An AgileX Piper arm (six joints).
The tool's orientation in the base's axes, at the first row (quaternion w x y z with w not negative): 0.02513, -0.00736, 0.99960, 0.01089
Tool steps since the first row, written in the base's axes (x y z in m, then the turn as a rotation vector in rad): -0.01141, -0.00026, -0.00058, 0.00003, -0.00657, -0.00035; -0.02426, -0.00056, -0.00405, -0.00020, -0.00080, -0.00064; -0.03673, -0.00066, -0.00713, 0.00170, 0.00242, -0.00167; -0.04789, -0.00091, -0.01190, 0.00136, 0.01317, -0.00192
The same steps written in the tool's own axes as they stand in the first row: 0.01143, -0.00010, 0.00000, 0.00008, -0.00658, 0.00021; 0.02444, -0.00028, 0.00282, 0.00024, -0.00081, 0.00061; 0.03705, -0.00025, 0.00527, -0.00165, 0.00236, 0.00181; 0.04844, -0.00043, 0.00946, -0.00145, 0.01310, 0.00228
